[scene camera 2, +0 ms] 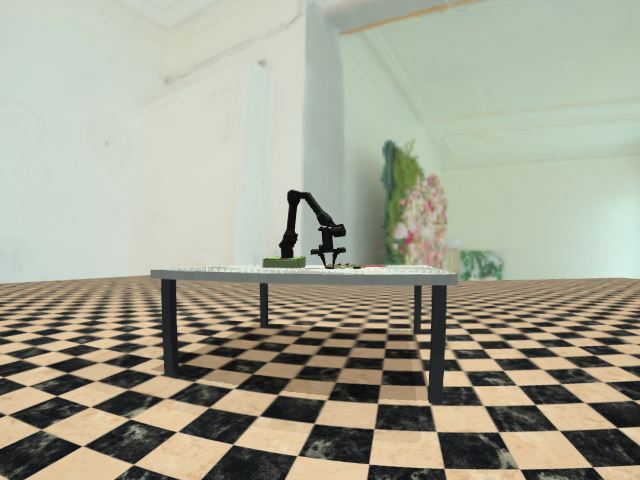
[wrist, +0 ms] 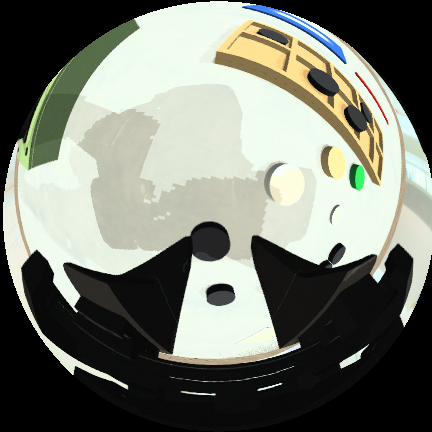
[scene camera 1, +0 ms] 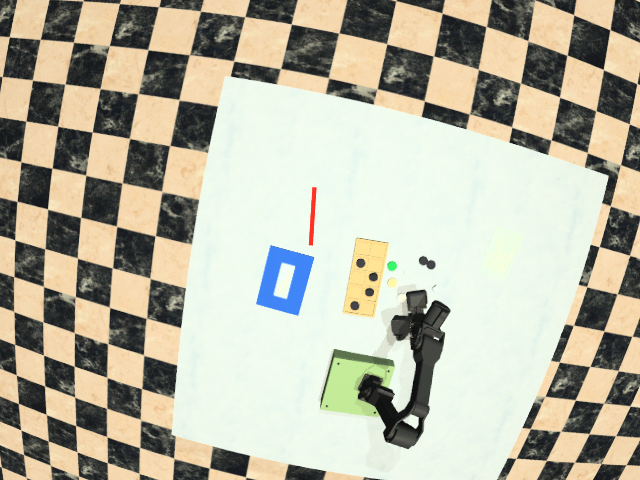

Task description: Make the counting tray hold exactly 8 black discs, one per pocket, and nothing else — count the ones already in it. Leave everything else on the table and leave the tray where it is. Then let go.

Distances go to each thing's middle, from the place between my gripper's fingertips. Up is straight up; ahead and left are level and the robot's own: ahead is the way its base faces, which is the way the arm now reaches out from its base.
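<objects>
Tan counting tray (scene camera 1: 374,253): my gripper is 30 mm short of it and 190 mm to the right of it.
</objects>
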